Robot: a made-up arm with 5 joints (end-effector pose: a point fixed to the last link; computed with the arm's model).
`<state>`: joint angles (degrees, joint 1 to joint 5).
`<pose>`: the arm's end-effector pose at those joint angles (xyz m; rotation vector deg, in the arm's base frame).
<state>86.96 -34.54 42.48 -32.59 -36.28</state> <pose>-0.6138 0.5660 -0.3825 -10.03 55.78 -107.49</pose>
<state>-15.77 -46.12 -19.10 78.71 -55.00</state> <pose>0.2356 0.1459 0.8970 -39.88 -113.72 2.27</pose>
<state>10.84 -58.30 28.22 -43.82 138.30</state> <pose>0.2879 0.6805 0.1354 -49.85 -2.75 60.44</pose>
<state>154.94 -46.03 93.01 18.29 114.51</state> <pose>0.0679 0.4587 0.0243 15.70 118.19 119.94</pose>
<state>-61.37 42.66 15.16 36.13 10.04</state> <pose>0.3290 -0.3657 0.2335 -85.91 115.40 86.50</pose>
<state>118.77 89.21 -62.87 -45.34 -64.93</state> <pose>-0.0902 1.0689 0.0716 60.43 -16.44 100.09</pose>
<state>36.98 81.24 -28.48 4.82 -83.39</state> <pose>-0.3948 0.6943 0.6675 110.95 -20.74 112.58</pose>
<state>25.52 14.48 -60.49 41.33 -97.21</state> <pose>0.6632 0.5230 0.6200 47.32 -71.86 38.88</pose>
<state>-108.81 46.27 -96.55 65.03 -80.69</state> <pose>-0.5303 0.9310 -0.3075 73.98 76.81 2.23</pose>
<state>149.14 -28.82 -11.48 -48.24 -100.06</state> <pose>-0.4725 0.6613 -0.4918 43.19 65.60 -113.40</pose>
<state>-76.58 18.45 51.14 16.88 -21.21</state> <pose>0.1878 -0.3987 0.6863 -103.98 128.91 41.84</pose>
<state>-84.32 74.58 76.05 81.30 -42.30</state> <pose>-0.1571 -0.8503 0.0965 36.56 -138.17 -90.85</pose>
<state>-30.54 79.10 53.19 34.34 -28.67</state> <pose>0.2889 -0.6883 0.1999 -100.42 69.06 41.11</pose>
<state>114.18 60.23 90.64 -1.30 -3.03</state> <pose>-0.0627 -0.6465 0.0510 -49.60 -90.23 -85.19</pose>
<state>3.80 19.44 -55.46 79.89 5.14</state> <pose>0.1871 0.1139 0.6837 45.04 -159.81 16.14</pose>
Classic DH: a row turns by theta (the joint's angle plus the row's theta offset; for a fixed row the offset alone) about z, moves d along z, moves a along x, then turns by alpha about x. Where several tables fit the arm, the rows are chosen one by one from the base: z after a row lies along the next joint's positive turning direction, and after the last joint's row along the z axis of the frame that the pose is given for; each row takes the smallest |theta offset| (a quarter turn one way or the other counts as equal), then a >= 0, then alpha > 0; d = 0 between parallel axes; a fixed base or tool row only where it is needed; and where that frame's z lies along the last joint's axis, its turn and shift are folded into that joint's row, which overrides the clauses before.
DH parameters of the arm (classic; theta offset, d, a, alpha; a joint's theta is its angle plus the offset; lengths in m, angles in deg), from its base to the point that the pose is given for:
base (fixed): -3.17 0.0874 -0.0134 95.38
joint 1: 0 -0.2424 0.0425 -95.38
joint 2: 3.17 -0.1581 -0.1214 90
joint 3: 0 -0.0285 -0.0483 90
joint 4: -85.6 -0.5182 0.0457 -101.41
joint 5: 31.15 0.2009 -0.3383 86.89
tool (fixed): 179.94 -0.3246 0 0

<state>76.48 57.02 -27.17 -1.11 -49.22</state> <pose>-0.5388 0.5165 0.6277 -114.28 65.18 -121.17</pose>
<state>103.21 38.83 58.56 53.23 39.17</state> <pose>0.1149 -0.4011 -0.0428 -52.77 -57.54 -28.91</pose>
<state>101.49 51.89 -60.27 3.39 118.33</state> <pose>0.3346 0.3619 0.1530 -91.22 24.28 51.86</pose>
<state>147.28 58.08 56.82 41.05 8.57</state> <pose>-0.0990 -0.5809 0.0056 -50.65 -71.31 -79.29</pose>
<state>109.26 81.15 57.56 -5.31 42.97</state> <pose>-0.3181 -0.0720 0.3334 -139.90 -86.20 -51.79</pose>
